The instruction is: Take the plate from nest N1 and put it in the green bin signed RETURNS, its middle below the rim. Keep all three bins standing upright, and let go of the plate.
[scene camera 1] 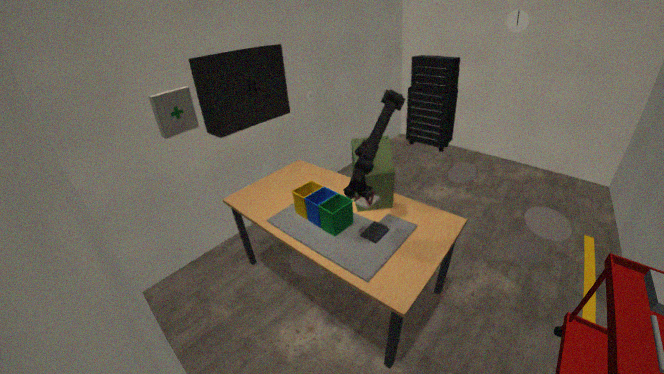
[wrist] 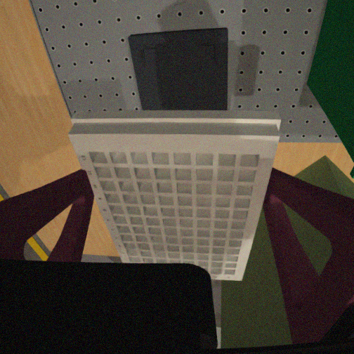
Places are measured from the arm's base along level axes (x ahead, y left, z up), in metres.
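Where they show: gripper, fingertip midpoint: [scene camera 1: 364,202].
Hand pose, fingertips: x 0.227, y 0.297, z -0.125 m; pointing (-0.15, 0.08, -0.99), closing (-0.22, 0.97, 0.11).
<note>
Things, the pixels of their top centre, and the offset from my fingertips. Level surfaces: height alone.
- white gridded plate, middle of its top: [scene camera 1: 367,198] dz +0.010, dx -0.029, dy -0.008 m
- dark nest, middle of its top: [scene camera 1: 375,230] dz -0.240, dx -0.078, dy +0.003 m
- green bin, middle of its top: [scene camera 1: 335,203] dz -0.075, dx +0.077, dy -0.190 m
- blue bin, middle of its top: [scene camera 1: 320,195] dz -0.075, dx +0.109, dy -0.318 m
- yellow bin, middle of its top: [scene camera 1: 307,188] dz -0.075, dx +0.140, dy -0.446 m
- grey board, its level: dz -0.255 m
- wooden table, its level: dz -0.268 m
My gripper [scene camera 1: 368,198] [wrist: 177,177] is shut on the white gridded plate [scene camera 1: 364,202] [wrist: 172,200], one finger on each long side. It holds the plate in the air, off the dark nest [scene camera 1: 375,232] [wrist: 182,70], which stands bare on the grey perforated board. In the scene view the plate is right of and behind the green bin [scene camera 1: 336,216] [wrist: 339,65], outside it. The green bin stands upright at the right end of the row of bins; its sign cannot be read. In the wrist view part of it shows at the upper right edge.
The blue bin [scene camera 1: 316,210] stands upright beside the green one, and the yellow bin [scene camera 1: 299,200] beyond it. The bins stand on the grey board [scene camera 1: 367,262] [wrist: 280,117] on the wooden table [scene camera 1: 400,295]. An olive-green block [scene camera 1: 382,182] [wrist: 255,310] is behind the plate, close to the arm.
</note>
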